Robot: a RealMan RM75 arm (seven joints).
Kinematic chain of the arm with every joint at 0, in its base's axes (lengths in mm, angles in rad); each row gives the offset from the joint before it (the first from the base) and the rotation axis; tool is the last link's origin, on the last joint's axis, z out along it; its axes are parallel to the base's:
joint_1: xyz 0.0 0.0 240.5 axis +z
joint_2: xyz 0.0 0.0 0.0 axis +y
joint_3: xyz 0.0 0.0 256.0 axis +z
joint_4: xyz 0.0 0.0 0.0 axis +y
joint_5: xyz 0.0 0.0 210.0 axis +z
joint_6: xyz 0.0 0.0 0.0 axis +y
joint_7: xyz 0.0 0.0 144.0 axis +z
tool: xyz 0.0 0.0 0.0
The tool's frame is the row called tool.
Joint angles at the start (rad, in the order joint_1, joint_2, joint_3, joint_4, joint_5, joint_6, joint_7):
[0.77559 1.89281 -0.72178 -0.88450 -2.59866 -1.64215 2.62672]
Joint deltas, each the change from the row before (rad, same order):
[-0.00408 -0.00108 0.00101 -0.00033 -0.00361 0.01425 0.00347]
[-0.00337 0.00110 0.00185 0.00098 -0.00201 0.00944 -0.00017]
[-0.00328 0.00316 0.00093 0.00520 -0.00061 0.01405 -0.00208]
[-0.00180 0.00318 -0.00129 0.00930 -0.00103 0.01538 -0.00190]
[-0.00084 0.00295 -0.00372 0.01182 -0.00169 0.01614 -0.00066]
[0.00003 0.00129 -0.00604 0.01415 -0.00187 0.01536 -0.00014]
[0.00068 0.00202 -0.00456 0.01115 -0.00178 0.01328 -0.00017]
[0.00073 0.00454 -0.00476 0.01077 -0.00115 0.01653 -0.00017]
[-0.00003 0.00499 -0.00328 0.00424 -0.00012 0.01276 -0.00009]
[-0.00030 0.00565 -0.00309 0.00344 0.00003 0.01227 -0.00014]
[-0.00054 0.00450 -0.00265 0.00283 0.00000 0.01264 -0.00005]
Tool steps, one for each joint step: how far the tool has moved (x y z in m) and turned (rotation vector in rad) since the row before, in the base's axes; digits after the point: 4 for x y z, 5 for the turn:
[0.0027 0.0009 0.0013 0.01523 -0.00670 -0.00618]
[0.0020 0.0002 0.0000 0.00826 -0.00217 -0.00342]
[0.0022 0.0002 -0.0017 0.00749 -0.00020 -0.00258]
[0.0021 0.0003 -0.0026 0.00438 -0.00083 -0.00305]
[0.0021 0.0003 -0.0032 0.00202 -0.00220 -0.00411]
[0.0021 0.0003 -0.0031 -0.00066 -0.00391 -0.00459]
[0.0014 0.0004 -0.0028 -0.00009 -0.00298 -0.00282]
[0.0011 0.0006 -0.0038 0.00145 -0.00196 -0.00165]
[0.0003 0.0006 -0.0029 0.00330 -0.00105 0.00079]
[0.0002 0.0005 -0.0030 0.00308 -0.00048 0.00097]
[0.0004 0.0006 -0.0023 0.00494 -0.00138 0.00095]

